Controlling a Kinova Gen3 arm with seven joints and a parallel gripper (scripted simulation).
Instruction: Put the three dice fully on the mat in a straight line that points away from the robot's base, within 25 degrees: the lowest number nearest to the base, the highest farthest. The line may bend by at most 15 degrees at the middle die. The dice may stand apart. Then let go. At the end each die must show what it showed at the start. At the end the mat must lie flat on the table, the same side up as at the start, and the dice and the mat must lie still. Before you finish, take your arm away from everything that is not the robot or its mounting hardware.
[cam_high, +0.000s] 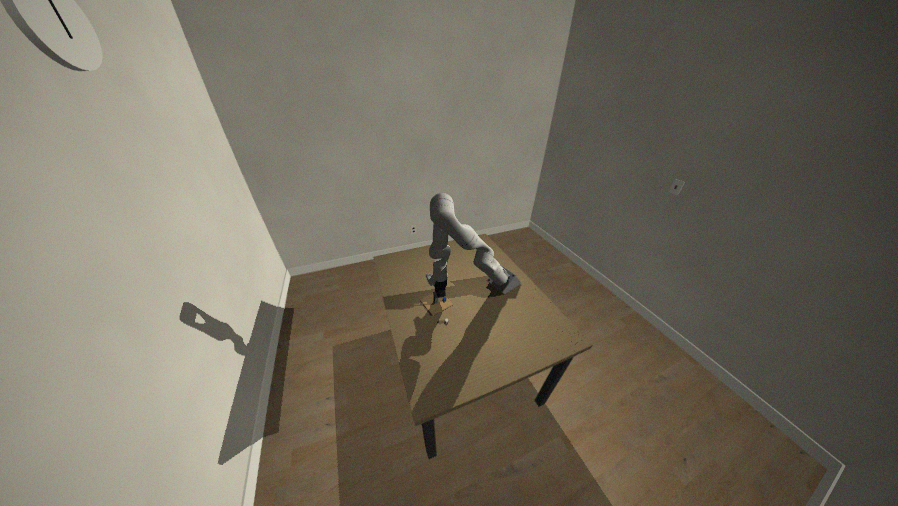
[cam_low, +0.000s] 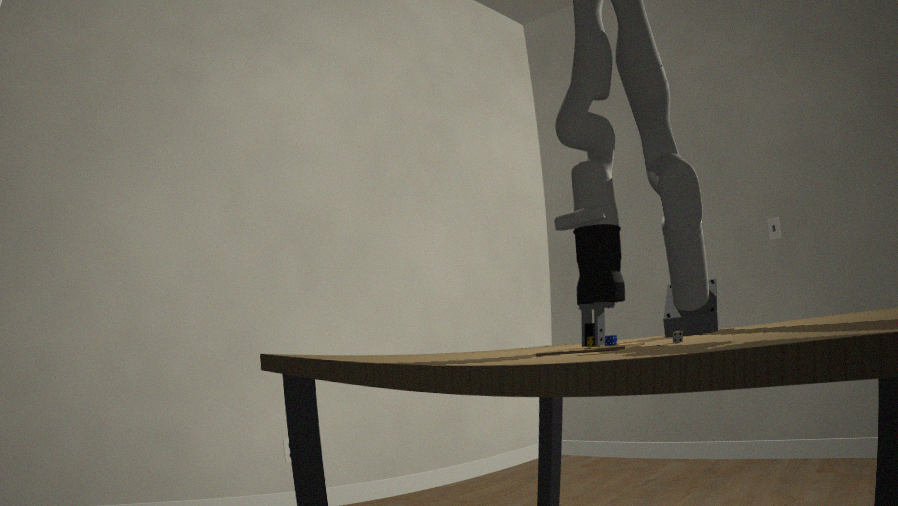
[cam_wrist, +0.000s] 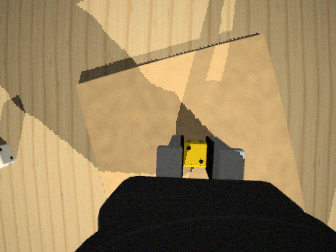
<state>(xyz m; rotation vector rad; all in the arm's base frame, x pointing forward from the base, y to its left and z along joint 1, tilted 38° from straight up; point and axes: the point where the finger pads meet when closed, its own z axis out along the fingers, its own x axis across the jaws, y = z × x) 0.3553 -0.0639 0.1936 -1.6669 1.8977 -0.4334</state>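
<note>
Right now my hand is 10 mm above the yellow die. Round my hand: white die (150 mm to the left, 20 mm below); then blue die (50 mm behind, 10 mm below); then tan mat (20 mm below).
</note>
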